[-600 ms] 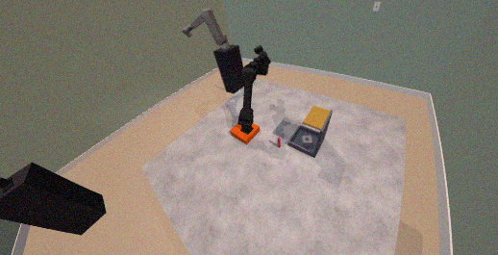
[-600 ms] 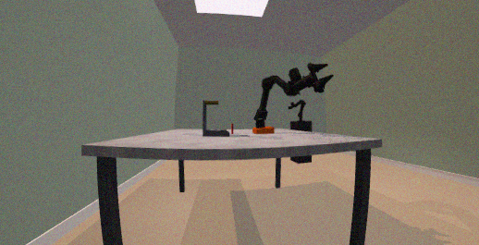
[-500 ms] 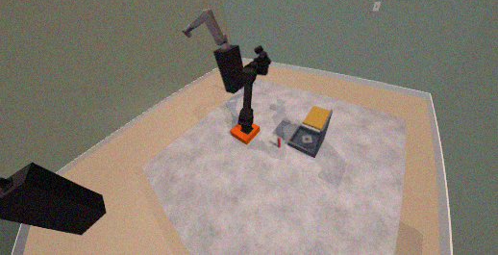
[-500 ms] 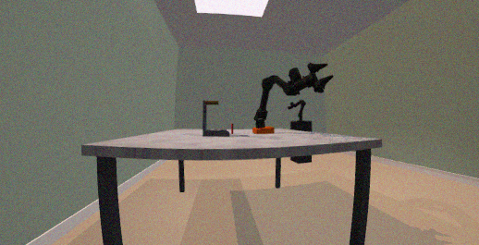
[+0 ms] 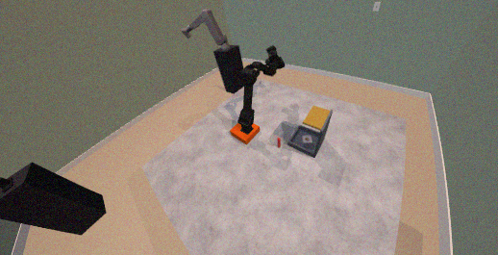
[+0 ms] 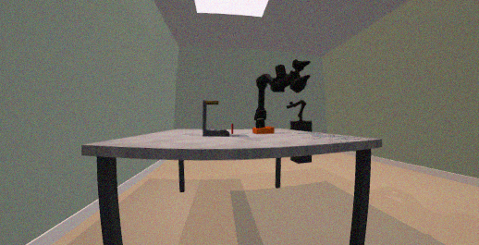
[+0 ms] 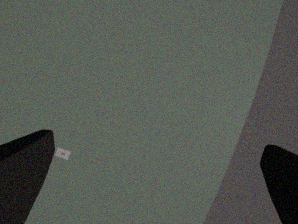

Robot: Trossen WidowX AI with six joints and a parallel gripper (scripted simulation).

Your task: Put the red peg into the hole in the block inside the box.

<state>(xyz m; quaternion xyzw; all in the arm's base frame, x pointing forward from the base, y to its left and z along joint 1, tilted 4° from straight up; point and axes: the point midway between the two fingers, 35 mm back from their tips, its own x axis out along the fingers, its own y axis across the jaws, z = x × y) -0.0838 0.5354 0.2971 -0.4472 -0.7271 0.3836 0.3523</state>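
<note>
Now: gripper tip 56 cm to the left of the red peg, 31 cm short of it and 31 cm above it. From my gripper tip the other things lie so: yellow roof 46 cm ahead, 44 cm to the right, 12 cm below.
</note>
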